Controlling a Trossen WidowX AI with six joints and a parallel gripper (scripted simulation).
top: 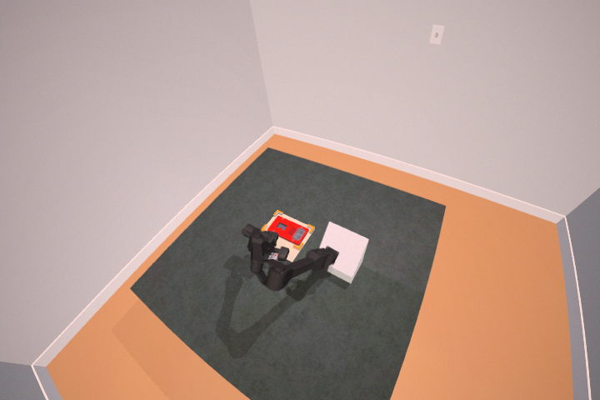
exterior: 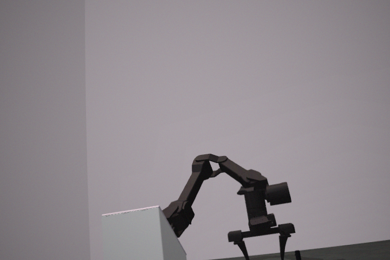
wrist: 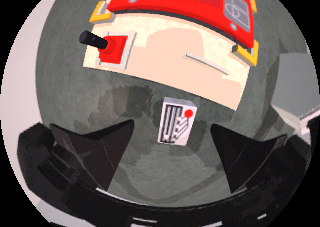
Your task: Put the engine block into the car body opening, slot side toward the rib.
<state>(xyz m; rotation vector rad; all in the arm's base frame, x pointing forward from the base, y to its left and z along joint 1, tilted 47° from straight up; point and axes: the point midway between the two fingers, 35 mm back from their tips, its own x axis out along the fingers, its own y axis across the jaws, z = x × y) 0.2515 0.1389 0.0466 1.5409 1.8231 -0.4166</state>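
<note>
Right now the engine block is 2 cm below my gripper tip.
</note>
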